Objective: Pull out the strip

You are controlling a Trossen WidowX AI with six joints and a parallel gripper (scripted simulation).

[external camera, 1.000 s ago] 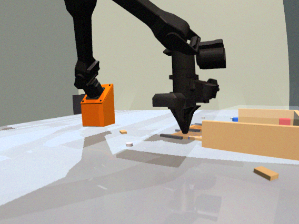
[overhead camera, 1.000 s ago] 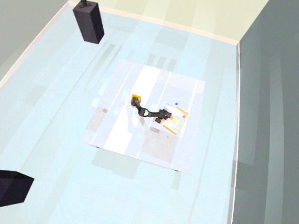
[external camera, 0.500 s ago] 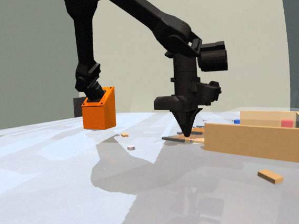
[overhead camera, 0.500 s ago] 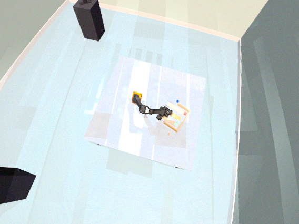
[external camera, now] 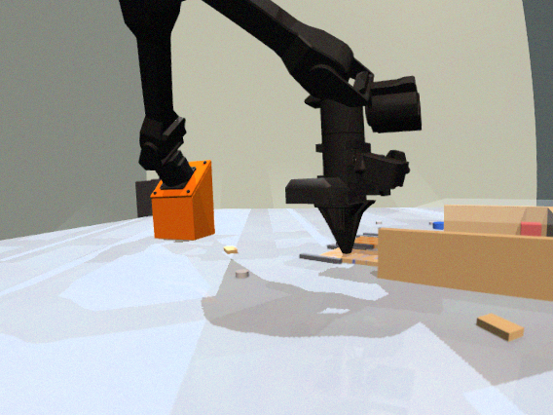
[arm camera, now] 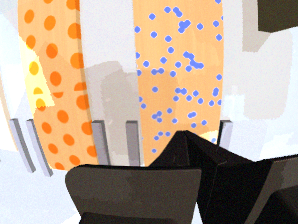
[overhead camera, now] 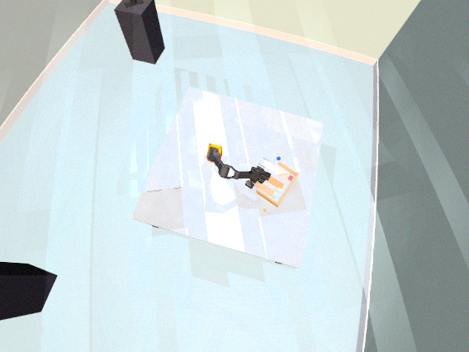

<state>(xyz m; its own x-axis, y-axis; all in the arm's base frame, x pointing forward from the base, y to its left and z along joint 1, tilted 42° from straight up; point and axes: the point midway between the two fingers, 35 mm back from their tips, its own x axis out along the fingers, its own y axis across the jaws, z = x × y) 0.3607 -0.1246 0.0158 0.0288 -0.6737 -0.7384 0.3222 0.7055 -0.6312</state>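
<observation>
My gripper tip is 12 cm short of the orange-dotted yellow strip and 6 cm to the right of it.
</observation>
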